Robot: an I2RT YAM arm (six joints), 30 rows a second.
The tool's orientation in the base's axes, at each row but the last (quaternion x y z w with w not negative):
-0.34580 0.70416 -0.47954 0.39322
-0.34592 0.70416 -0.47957 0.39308
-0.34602 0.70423 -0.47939 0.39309
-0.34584 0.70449 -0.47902 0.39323
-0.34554 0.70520 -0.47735 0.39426
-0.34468 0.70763 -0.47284 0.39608
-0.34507 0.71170 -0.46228 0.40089
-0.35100 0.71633 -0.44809 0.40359
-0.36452 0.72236 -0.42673 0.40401
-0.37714 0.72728 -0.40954 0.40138
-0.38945 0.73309 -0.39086 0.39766
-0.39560 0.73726 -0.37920 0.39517
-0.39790 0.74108 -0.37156 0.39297
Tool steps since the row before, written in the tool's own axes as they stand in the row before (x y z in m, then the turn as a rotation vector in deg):
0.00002 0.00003 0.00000 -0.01 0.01 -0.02
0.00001 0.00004 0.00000 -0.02 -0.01 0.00
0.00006 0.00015 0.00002 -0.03 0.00 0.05
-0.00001 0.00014 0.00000 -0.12 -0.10 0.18
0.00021 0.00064 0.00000 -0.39 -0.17 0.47
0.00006 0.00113 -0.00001 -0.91 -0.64 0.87
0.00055 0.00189 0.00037 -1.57 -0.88 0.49
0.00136 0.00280 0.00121 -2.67 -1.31 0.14
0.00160 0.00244 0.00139 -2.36 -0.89 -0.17
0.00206 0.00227 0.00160 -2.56 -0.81 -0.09
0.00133 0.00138 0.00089 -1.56 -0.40 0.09
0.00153 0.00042 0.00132 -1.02 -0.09 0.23
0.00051 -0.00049 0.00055 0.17 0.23 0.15
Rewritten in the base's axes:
-0.00001 -0.00001 -0.00003 -0.01 0.02 0.00
-0.00001 0.00000 -0.00004 0.01 0.01 0.01
-0.00003 -0.00001 -0.00016 0.06 0.01 0.00
-0.00001 0.00005 -0.00013 0.22 0.00 0.08
-0.00017 0.00001 -0.00065 0.61 0.10 0.14
-0.00016 0.00031 -0.00108 1.25 0.24 0.61
-0.00014 0.00002 -0.00200 1.23 0.87 1.09
0.00010 -0.00062 -0.00328 1.45 1.80 1.88
0.00015 -0.00094 -0.00309 0.97 1.78 1.51
0.00012 -0.00141 -0.00315 1.10 1.96 1.46
-0.00008 -0.00087 -0.00193 0.78 1.20 0.75
0.00047 -0.00151 -0.00133 0.61 0.81 0.27
0.00044 -0.00078 0.00005 0.00 -0.09 -0.31

